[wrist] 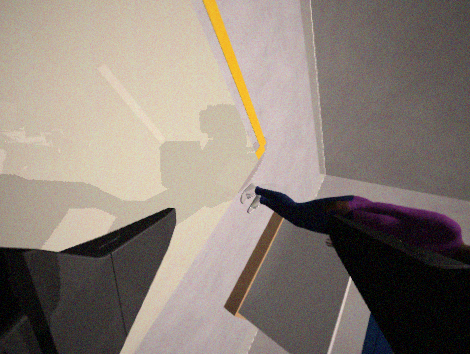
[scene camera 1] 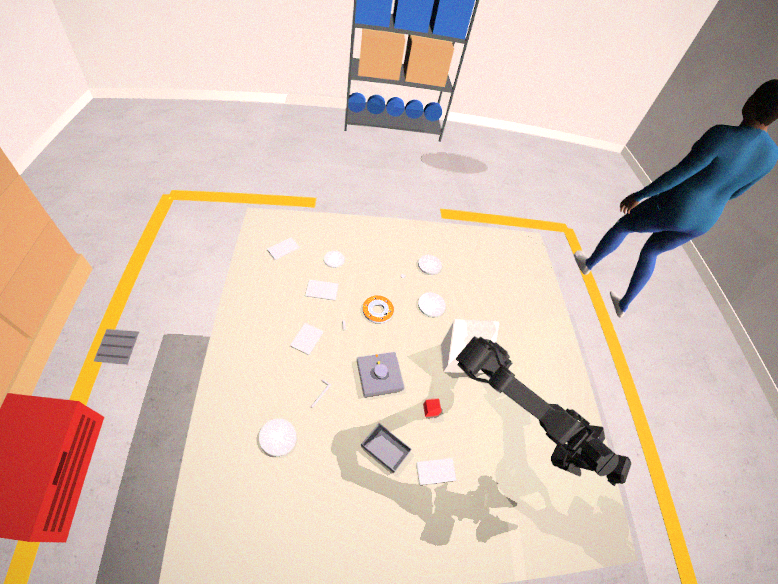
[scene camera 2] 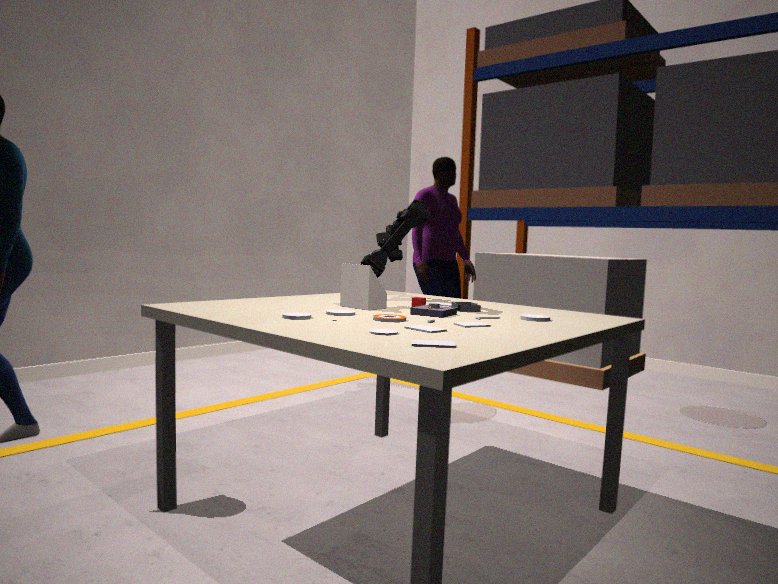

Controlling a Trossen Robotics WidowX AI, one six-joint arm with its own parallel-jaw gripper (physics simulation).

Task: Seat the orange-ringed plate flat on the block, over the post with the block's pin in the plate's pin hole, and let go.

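Places are measured from the arm's base along level axes (x ahead, y left, z up), in millimetres.
Where they show: gripper, fingertip midpoint: (wrist: 252, 218) (scene camera 1: 597, 479); arm's base at its link origin: (scene camera 2: 362, 281).
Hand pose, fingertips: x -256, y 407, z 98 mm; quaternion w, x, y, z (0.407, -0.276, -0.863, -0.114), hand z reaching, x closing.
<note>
Each offset is from my fingertips to the top centre of the thing. "*": to the spot under its first point. Level surfaces: height alone.
The orange-ringed plate @[572 mm right, 573 mm ahead, 185 mm down] (scene camera 1: 365, 308) (scene camera 2: 378, 318) lies flat on the table @[196 mm down] (scene camera 1: 251, 377) (scene camera 2: 251, 320), apart from the block. The dark grey-violet block @[332 mm right, 554 mm ahead, 157 mm down] (scene camera 1: 389, 385) (scene camera 2: 433, 312) shows a round post @[* 327 mm right, 555 mm ahead, 157 mm down] (scene camera 1: 380, 371) on its top, uncovered, with a small yellow pin @[* 361 mm right, 562 mm ahead, 167 mm down] (scene camera 1: 378, 362) beside it. Pin details are too small to tell. My gripper (scene camera 1: 620, 470) (scene camera 2: 419, 211) (wrist: 252, 218) is high and far from both, beyond the white pedestal and toward the table's right edge in scene camera 1. Its fingers stand wide open and empty in the wrist view, where plate and block do not show.
A red cube @[233 mm right, 393 mm ahead, 156 mm down] (scene camera 1: 432, 408) (scene camera 2: 418, 301) and an open dark tray @[106 mm right, 524 mm ahead, 171 mm down] (scene camera 1: 377, 458) are near the block. Several white discs and flat pieces lie around. The white pedestal (scene camera 1: 456, 342) (scene camera 2: 359, 286) stands under the arm's base. People in teal (scene camera 1: 684, 182) and purple (scene camera 2: 439, 220) (wrist: 400, 220) stand beyond the table.
</note>
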